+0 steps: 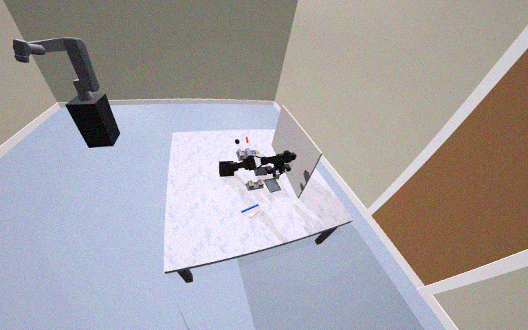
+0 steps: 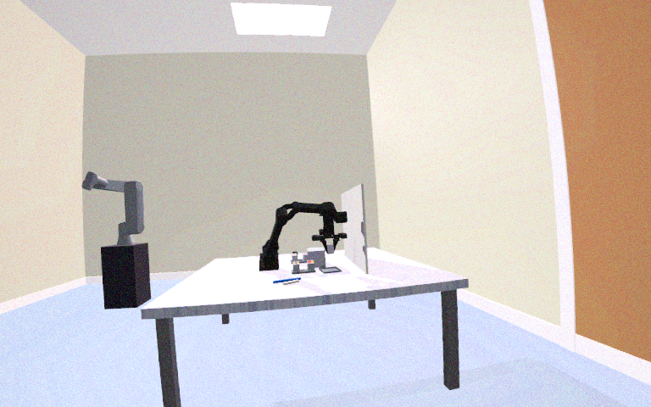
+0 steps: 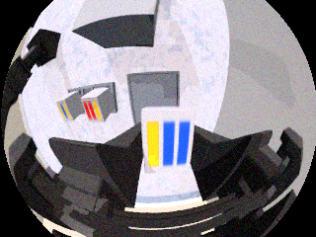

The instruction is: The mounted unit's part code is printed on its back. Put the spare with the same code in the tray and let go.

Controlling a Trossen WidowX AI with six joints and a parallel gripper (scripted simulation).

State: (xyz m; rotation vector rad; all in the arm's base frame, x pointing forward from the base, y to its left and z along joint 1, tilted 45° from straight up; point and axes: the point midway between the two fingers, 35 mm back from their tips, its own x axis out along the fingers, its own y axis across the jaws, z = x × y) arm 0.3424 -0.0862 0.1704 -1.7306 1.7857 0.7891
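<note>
Now: the dark flat tray 1 cm behind my gripper tip and 9 cm below it. Also, from my gripper tip: tall dark panel (17 cm ahead, 18 cm to the left, 13 cm above); blue marker pen (24 cm behind, 18 cm to the right, 9 cm below); grey mounted unit (6 cm behind, 20 cm to the left, 5 cm below).
</note>
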